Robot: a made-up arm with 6 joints.
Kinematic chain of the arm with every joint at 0, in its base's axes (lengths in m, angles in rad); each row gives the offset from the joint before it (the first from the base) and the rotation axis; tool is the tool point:
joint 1: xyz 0 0 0.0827 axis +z
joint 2: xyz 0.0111 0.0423 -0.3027 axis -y
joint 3: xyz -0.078 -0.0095 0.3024 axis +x
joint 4: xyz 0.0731 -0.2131 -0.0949 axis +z
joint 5: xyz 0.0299 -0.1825 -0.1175 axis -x
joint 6: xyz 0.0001 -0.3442 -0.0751 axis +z
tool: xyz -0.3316 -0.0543 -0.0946
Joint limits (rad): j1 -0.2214..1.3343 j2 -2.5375..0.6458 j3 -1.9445..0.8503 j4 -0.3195..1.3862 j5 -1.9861..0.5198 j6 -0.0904..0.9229
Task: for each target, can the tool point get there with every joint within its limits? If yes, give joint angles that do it. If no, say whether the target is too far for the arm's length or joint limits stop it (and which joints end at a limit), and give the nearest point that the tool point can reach.
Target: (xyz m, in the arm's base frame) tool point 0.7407 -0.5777 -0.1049
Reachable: yes | joints 0.7167 -1.0260 -0.9225 0.7793 -1.2633 0.6357
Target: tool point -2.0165 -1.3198 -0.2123
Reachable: no: too far | nearest point -0.8998 -0.7337 0.0940 | short by 1.298 m
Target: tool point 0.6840 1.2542 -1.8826
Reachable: no: too far | nearest point 0.4468 0.8193 -1.3015 | short by 0.764 m
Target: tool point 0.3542 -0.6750 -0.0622
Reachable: yes | joints 0.3412 -1.9334 -0.7969 1.0673 -1.7454 0.5999
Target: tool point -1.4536 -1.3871 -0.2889
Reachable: no: too far | nearest point -0.7889 -0.8348 -0.0522 | short by 0.896 m
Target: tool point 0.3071 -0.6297 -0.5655
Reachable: yes | joints 1.0414 -1.4638 0.0597 1.0575 -0.7129 0.4850
